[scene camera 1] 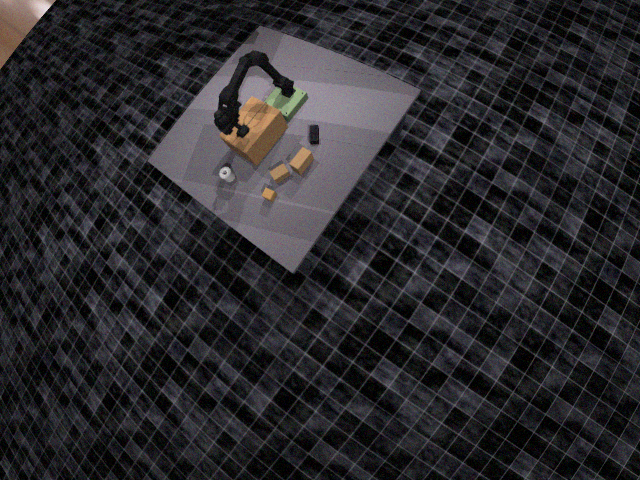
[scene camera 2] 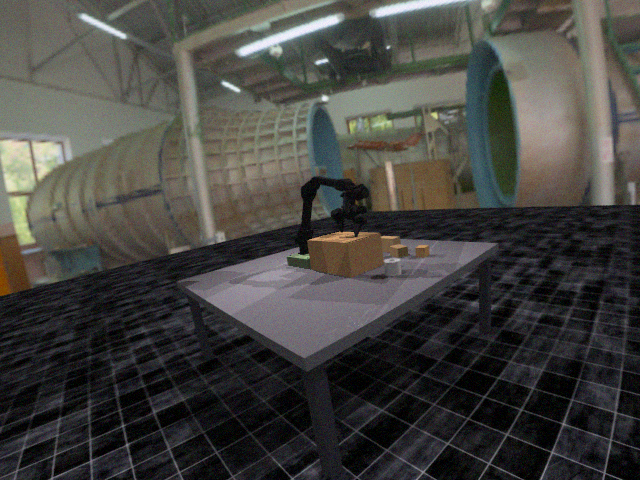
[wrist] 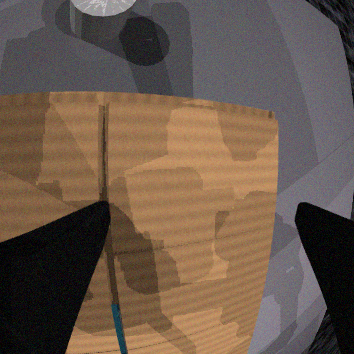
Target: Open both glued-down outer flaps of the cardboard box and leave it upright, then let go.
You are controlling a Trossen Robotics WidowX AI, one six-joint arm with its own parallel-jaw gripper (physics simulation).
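Frame: origin at the arm's base, x ahead, y left, z up, level; centimetres.
Seen in the pictures: gripper, fingertip midpoint: (scene camera 2: 349, 234) (wrist: 206, 212); arm's base, origin of the base link: (scene camera 1: 288, 92) (scene camera 2: 305, 252).
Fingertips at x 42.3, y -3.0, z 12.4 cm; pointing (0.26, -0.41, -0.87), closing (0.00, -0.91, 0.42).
Note:
Offsets run from my fingertips to a thing's middle. "*": to the spot under its first point. Level surfaces: height alone.
The cardboard box @(dz -9.7, dx -9.5, dy +4.2 cm) (scene camera 1: 263, 140) (scene camera 2: 347, 256) stands upright on the table. Its two outer flaps, the left flap @(* dz -2.0, dx +3.5, dy +8.1 cm) (wrist: 22, 135) and the right flap @(* dz -1.9, dx +3.0, dy -0.4 cm) (wrist: 195, 145), lie flat across the top and meet at a narrow dark seam in the wrist view. A teal strip @(dz -10.5, dx -9.5, dy +4.2 cm) (wrist: 118, 325) shows in the seam near the bottom of that view. My gripper (scene camera 1: 233, 129) (scene camera 2: 349, 233) (wrist: 206, 212) is open and empty, pointing down at the box top. In the wrist view one fingertip overlaps the seam and the other lies beyond the box's right edge. Contact with the cardboard cannot be told.
A white cylinder @(dz -14.5, dx +19.7, dy +4.8 cm) (scene camera 1: 226, 174) (scene camera 2: 392, 266) (wrist: 102, 6) stands beside the box. A green block (scene camera 1: 295, 103) (scene camera 2: 298, 260) lies near the arm's base. A black block @(dz -15.9, dx -27.8, dy +32.8 cm) (scene camera 1: 314, 134) and three small brown boxes, one large @(dz -13.6, dx -9.8, dy +38.3 cm) (scene camera 1: 301, 160), one middle (scene camera 1: 279, 173) and one small @(dz -15.1, dx +15.2, dy +34.4 cm) (scene camera 1: 268, 194), are on the table @(dz -17.6 cm) (scene camera 1: 367, 113) (scene camera 2: 242, 304).

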